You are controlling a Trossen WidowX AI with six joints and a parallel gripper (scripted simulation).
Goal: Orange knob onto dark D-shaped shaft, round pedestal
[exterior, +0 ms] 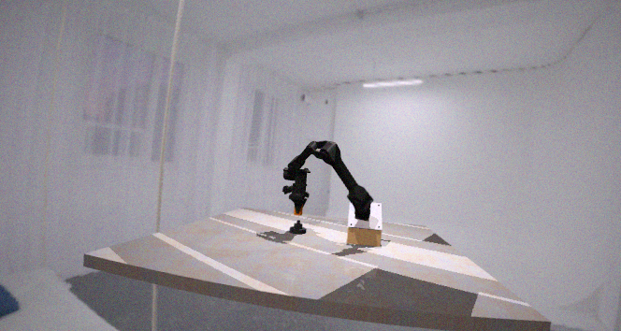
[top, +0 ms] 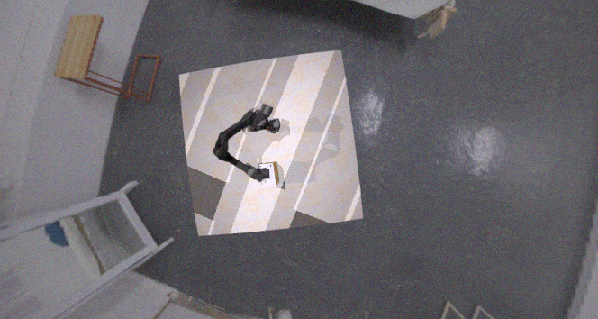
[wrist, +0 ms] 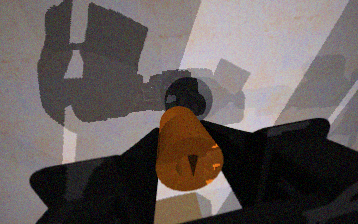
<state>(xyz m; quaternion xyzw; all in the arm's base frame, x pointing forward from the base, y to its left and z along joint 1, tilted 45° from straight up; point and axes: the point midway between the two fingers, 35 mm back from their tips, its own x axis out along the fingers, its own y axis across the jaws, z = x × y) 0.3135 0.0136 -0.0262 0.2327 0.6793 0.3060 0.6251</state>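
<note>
Right now my gripper tip is 30 mm to the left of the dark round pedestal and 70 mm above it. The rest, counted from my gripper tip: orange knob 20 mm above.
</note>
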